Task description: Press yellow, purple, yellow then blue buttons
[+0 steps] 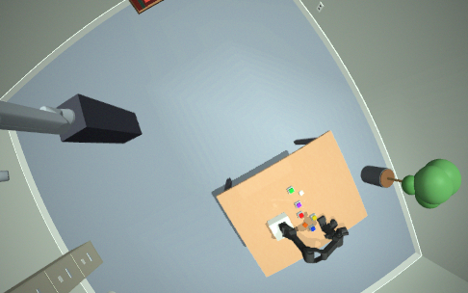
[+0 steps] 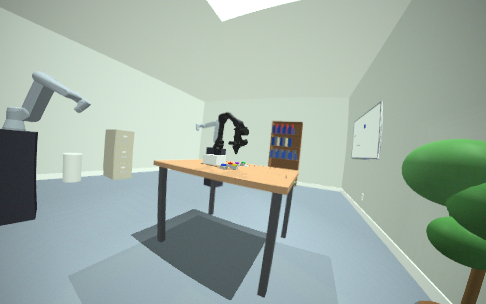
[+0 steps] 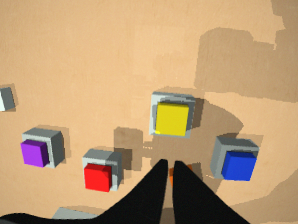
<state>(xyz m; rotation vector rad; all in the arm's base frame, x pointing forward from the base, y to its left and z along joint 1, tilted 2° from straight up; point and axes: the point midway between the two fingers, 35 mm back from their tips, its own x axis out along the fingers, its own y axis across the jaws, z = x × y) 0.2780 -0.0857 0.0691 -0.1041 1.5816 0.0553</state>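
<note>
The yellow button is 9 cm below my gripper tip. The rest, counted from my gripper tip: red button 10 cm behind, 9 cm below, 7 cm to the left; orange block 11 cm below, 9 cm behind, 4 cm to the right; purple button 17 cm to the left, 9 cm below, 9 cm behind.
</note>
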